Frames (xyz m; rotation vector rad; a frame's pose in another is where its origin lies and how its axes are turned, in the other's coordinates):
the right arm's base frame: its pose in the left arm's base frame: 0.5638 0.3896 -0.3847 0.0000 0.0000 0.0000
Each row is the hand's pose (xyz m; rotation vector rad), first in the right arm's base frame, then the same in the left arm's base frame.
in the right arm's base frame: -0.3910 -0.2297 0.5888 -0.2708 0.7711 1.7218
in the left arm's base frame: 0.1728 0.1599 0.2041 -0.2708 0.7711 1.7218
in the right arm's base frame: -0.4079 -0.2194 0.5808 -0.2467 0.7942 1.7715
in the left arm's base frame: 0.1559 0.1702 0.1961 -0.2467 0.7942 1.7715
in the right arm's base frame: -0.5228 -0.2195 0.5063 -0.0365 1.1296 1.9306
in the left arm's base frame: 0.0410 0.1701 0.1216 -0.0365 1.1296 1.9306
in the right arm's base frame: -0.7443 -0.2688 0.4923 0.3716 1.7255 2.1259
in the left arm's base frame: -0.1805 0.1208 0.1076 0.3716 1.7255 2.1259
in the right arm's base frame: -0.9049 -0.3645 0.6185 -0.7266 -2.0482 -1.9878
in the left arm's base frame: -0.3411 0.0251 0.2338 -0.7266 -2.0482 -1.9878
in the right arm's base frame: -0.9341 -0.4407 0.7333 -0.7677 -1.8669 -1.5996
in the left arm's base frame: -0.3703 -0.0511 0.3486 -0.7677 -1.8669 -1.5996
